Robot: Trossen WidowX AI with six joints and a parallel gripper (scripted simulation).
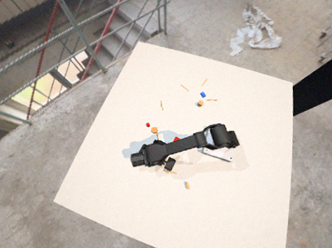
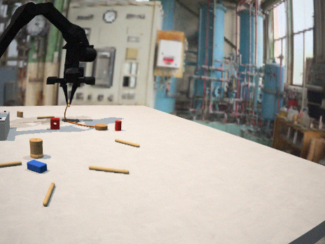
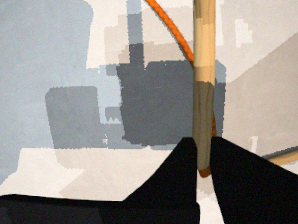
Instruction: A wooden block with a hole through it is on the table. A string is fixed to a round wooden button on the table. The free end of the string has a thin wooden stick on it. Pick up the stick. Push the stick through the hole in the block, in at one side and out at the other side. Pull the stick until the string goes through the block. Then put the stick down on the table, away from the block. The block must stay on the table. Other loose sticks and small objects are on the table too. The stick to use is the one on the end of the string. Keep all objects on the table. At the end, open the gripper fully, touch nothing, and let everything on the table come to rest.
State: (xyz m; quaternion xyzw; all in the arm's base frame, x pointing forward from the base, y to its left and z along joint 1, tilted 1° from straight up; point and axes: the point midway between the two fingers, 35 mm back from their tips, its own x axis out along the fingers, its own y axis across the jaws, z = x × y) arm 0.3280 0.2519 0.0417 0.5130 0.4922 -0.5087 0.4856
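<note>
Now: the red block 150 mm to the right of my gripper tip, 50 mm behind it and 40 mm below it. The rest, counted from my gripper tip: round wooden button (150 mm to the right, 100 mm ahead, 50 mm below); wooden block (210 mm behind, 70 mm to the left, 50 mm below); stick (20 mm to the right).
</note>
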